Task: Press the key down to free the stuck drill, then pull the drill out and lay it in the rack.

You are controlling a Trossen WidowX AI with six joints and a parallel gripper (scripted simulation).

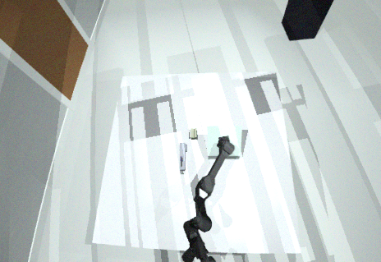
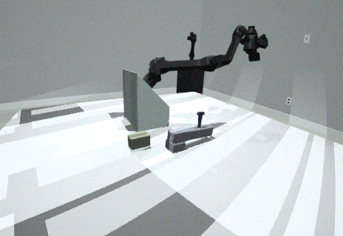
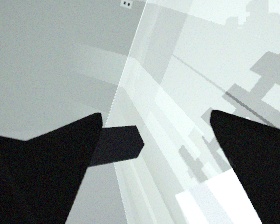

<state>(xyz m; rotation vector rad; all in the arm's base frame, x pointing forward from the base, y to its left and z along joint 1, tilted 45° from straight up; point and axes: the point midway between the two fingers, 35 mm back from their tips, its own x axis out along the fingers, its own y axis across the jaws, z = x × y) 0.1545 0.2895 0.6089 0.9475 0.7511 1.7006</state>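
My gripper tip is now 600 mm to the left of the small blue key, 270 mm above it and 110 mm short of it. From my gripper tip the other things lie so: rack 790 mm to the right, 340 mm below, 20 mm ahead; grey housing 640 mm to the right, 320 mm below, 110 mm ahead; drill 660 mm to the right, 310 mm below, 110 mm ahead.
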